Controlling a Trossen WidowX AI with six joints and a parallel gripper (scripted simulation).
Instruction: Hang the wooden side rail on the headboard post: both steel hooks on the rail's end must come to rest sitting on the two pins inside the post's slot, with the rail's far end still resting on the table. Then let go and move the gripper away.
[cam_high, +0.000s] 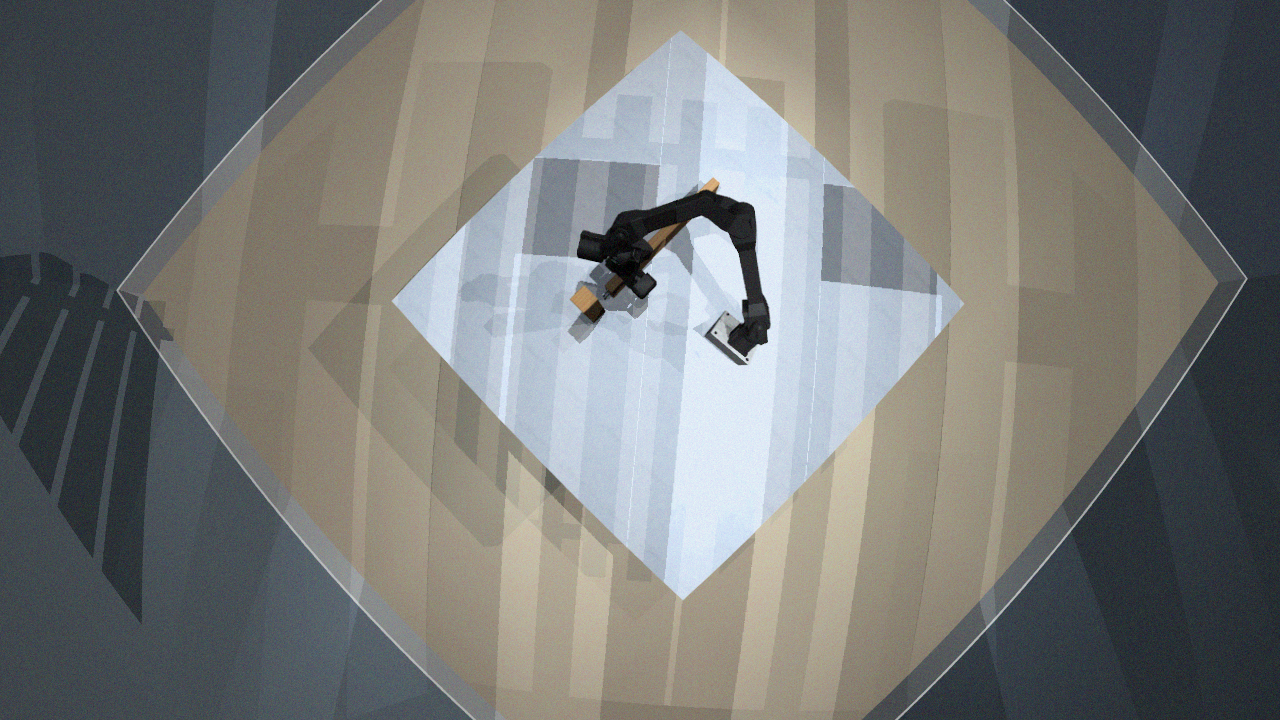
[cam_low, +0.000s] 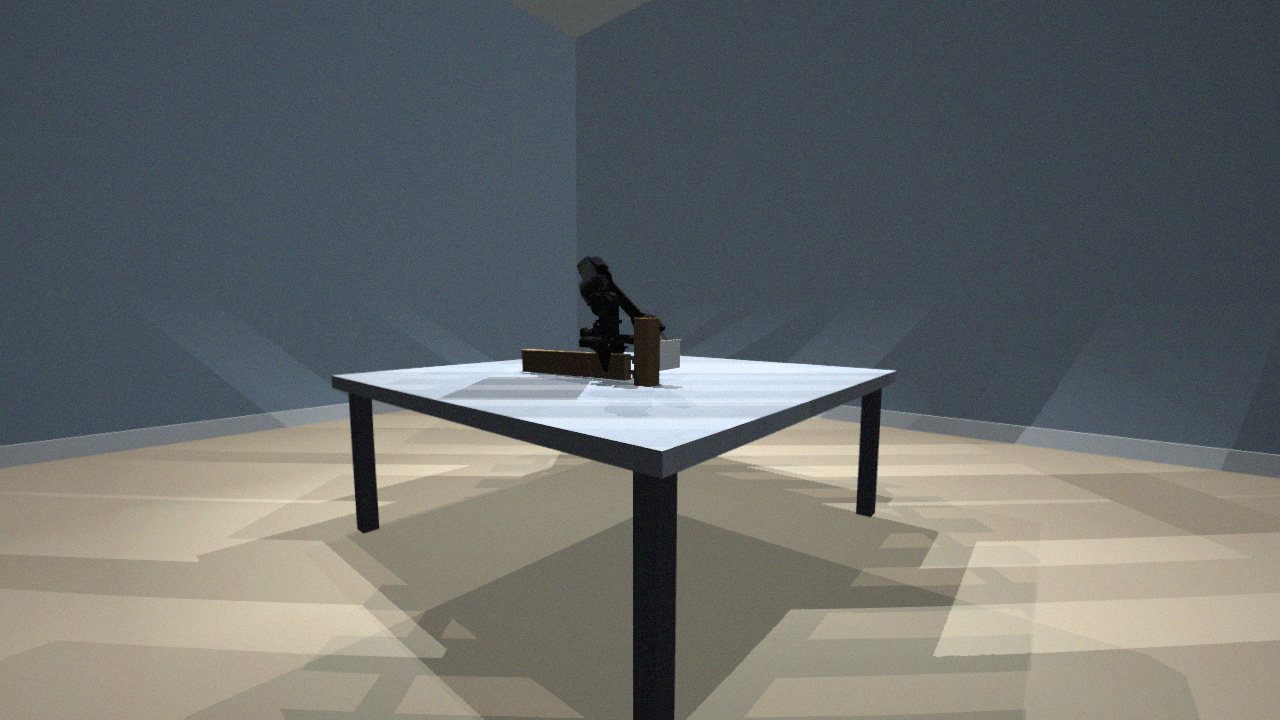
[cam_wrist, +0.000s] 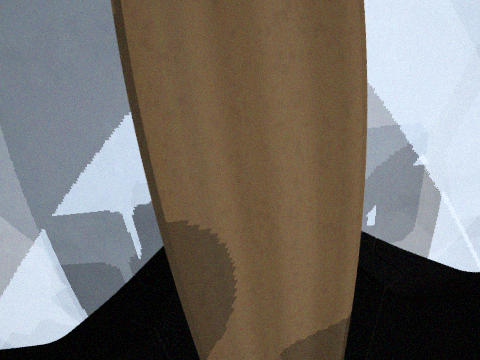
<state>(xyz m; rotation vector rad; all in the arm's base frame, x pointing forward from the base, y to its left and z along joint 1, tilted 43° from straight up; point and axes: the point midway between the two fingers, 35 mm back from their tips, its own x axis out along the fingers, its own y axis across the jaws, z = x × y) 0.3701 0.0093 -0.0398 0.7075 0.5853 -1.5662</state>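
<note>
My gripper tip is 2 cm short of the headboard post, 13 cm to the right of it and 6 cm below it.
</note>
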